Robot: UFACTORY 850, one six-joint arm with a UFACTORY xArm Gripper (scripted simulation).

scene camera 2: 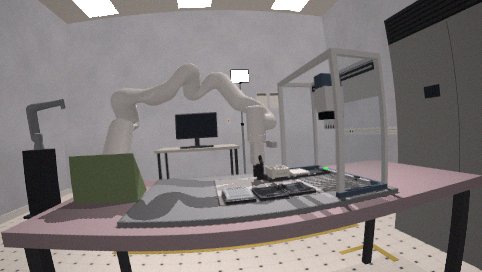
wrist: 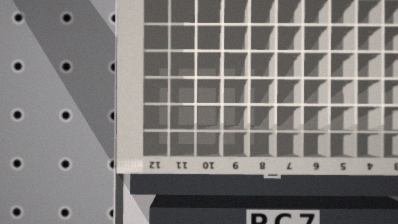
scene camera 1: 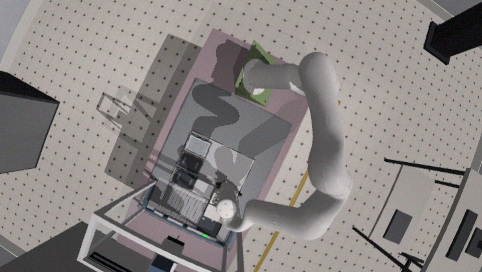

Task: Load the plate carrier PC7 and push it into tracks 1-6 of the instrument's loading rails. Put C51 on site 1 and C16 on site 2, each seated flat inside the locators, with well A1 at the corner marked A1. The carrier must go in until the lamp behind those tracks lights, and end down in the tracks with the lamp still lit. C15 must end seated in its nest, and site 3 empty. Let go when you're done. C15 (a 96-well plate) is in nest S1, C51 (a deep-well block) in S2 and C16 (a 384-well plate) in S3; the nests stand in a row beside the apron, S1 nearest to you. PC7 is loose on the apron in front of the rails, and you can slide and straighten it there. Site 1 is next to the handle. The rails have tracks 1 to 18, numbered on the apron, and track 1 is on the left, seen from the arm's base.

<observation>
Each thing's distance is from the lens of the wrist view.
dark carrier PC7 (wrist: 173,191): 0.15 m
</observation>
